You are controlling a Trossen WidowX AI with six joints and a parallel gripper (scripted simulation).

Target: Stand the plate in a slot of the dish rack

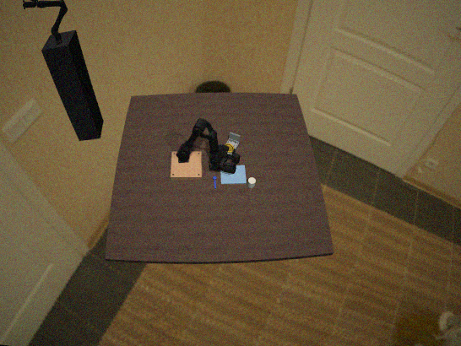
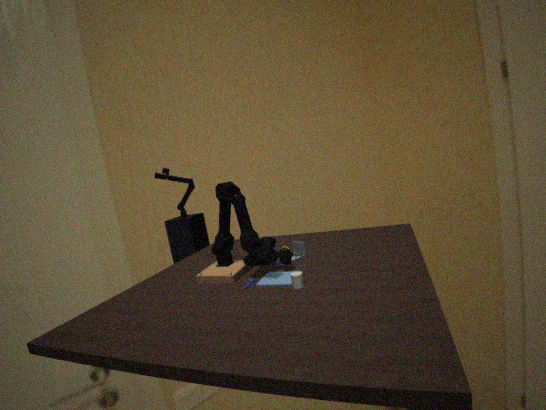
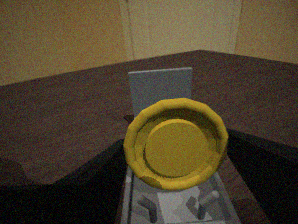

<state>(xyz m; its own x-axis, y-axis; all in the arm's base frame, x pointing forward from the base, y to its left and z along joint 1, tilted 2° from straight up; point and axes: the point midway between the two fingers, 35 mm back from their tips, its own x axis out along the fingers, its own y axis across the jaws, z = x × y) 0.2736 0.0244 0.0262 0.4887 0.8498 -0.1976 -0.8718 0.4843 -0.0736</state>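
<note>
The yellow plate lies 10 mm to the right of my gripper tip. The rest, counted from my gripper tip: light blue mat (170 mm to the right, 50 mm below); then white cup (260 mm to the right, 100 mm ahead, 30 mm below); then grey dish rack (30 mm below, 20 mm to the left, 10 mm ahead).
</note>
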